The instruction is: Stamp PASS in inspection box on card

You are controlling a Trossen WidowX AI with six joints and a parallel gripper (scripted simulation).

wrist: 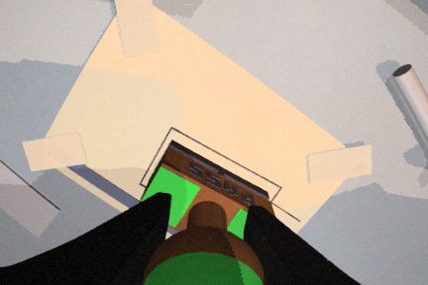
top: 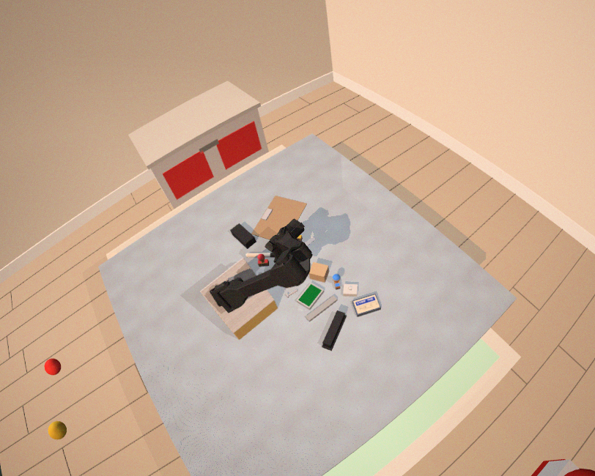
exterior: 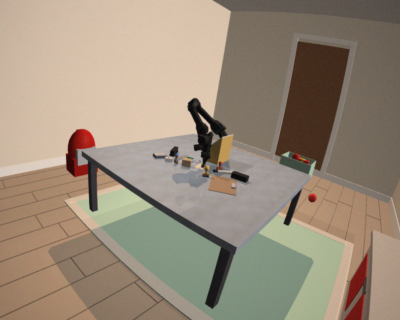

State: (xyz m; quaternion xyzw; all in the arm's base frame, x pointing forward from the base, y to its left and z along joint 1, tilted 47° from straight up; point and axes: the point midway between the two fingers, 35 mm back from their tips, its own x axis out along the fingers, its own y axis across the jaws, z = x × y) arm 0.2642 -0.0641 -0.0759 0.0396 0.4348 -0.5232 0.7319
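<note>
Now: gripper tip 1 cm short of the cream card and 3 cm above it. Round my gripper tip: pin: 5 cm behind, 7 cm to the right, 2 cm below; tan box: 9 cm ahead, 8 cm to the right; red stamp: 5 cm behind, 11 cm to the left.
</note>
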